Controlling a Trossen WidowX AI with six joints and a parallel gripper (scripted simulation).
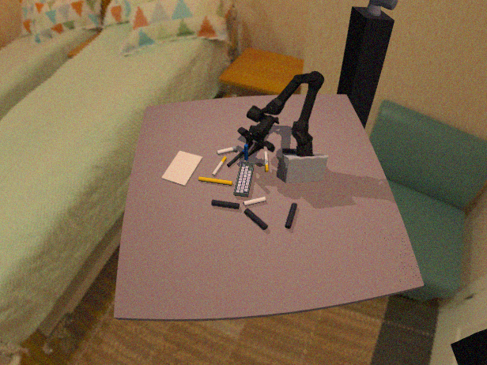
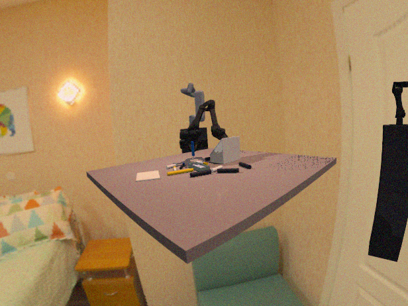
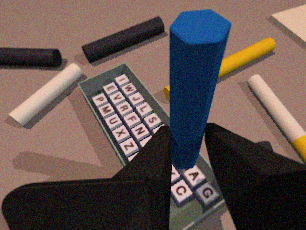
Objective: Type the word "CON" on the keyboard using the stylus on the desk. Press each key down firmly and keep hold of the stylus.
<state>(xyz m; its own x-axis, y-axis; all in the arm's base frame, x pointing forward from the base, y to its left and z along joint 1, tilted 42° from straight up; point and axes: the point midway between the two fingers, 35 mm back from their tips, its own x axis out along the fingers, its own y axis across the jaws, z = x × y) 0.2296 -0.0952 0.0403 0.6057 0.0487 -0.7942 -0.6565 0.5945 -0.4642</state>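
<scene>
Now: the yellow marker 150 mm ahead of my gripper tip, 100 mm below it and 50 mm to the left of it. Round my gripper tip: blue stylus 20 mm below; then white card 310 mm ahead, 100 mm below, 70 mm to the right.
</scene>
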